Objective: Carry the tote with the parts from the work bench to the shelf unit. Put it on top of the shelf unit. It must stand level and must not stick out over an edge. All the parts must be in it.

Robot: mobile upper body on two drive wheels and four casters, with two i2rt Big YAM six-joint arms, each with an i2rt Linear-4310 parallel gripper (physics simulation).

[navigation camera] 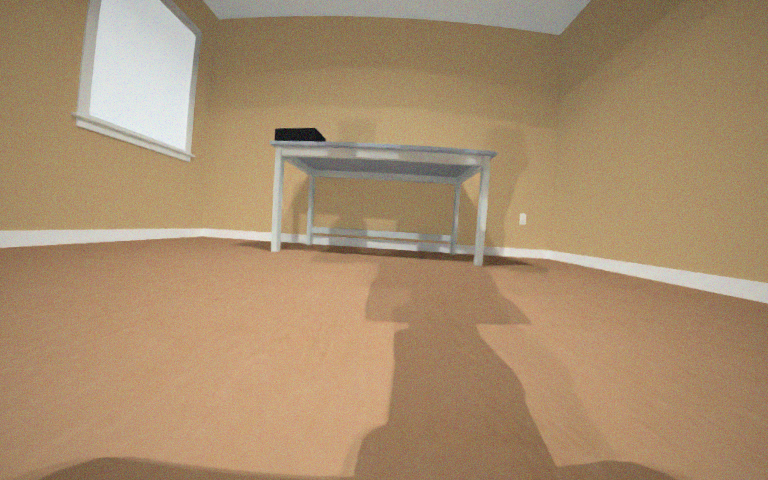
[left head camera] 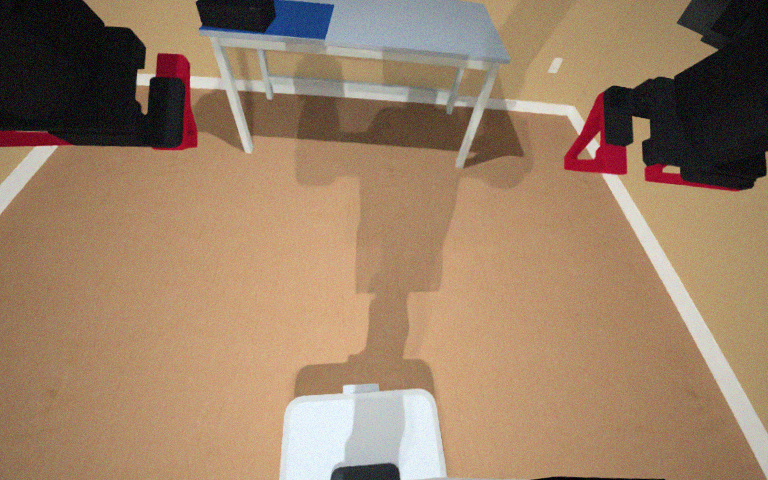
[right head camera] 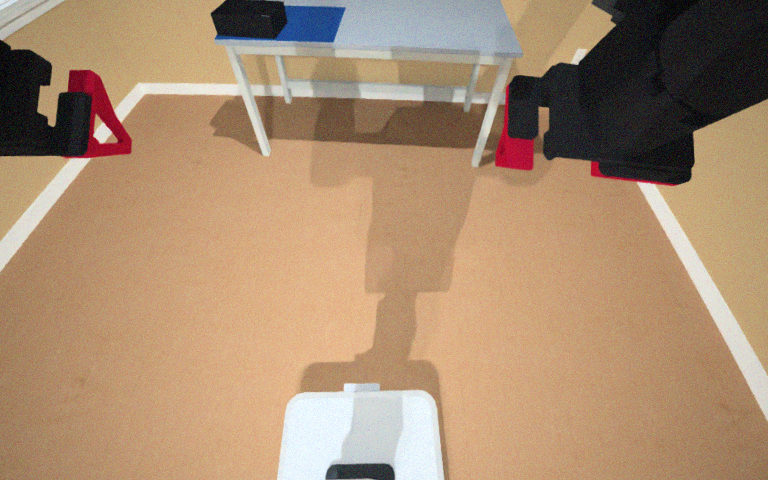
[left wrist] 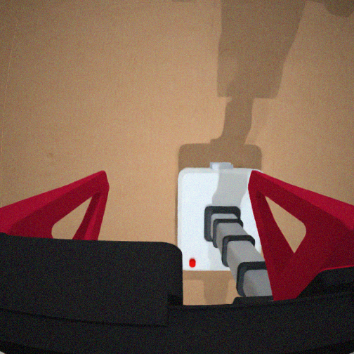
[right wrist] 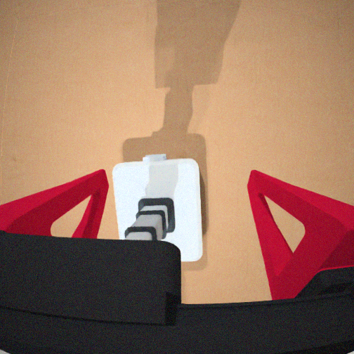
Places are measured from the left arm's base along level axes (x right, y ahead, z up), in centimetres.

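Where they show: left gripper, fingertip midpoint: (left head camera: pixel 138 138) (right head camera: pixel 80 147); right gripper, fingertip midpoint: (left head camera: pixel 606 169) (right head camera: pixel 545 164).
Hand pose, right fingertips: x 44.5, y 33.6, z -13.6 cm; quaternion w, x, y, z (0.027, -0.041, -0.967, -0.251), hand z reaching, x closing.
After its pixels a point has its place.
The tote (left head camera: pixel 236 14) @[x -32.0, y 185.4, z -57.8 cm] (right head camera: pixel 249 19) @[x -31.0, y 185.2, z -56.3 cm] (navigation camera: pixel 297 134) @[x -32.9, y 185.5, z -59.1 cm] is a black box at the left end of the work bench (left head camera: pixel 413 28) @[x 54.7, y 199.1, z -64.8 cm] (right head camera: pixel 430 28) @[x 58.3, y 196.8, z -64.8 cm] (navigation camera: pixel 385 151). It stands on a blue mat (left head camera: pixel 303 19) @[x -3.1, y 201.5, z -64.6 cm] (right head camera: pixel 314 23) @[x -2.9, y 201.9, z -64.6 cm]; its top is cut off in the left head camera. Its inside and the parts cannot be made out. My left gripper (left wrist: pixel 178 178) is open and empty, its red fingers wide apart. My right gripper (right wrist: pixel 177 177) is open and empty too. Both are well apart from the bench, which stands some way ahead. The shelf unit does not show in these views.
The bench has pale legs and a low rear bar. Behind it are a tan wall (navigation camera: pixel 385 96) @[x 27.0, y 257.5, z 14.7 cm] and a white baseboard; another wall runs along the right. A window (navigation camera: pixel 144 73) @[x -168.9, y 200.7, z -6.7 cm] is at the left. My white base (left head camera: pixel 317 435) @[x 7.7, y 19.7, z -115.0 cm] (right head camera: pixel 317 435) @[x 8.4, y 18.6, z -114.9 cm] shows at the bottom.
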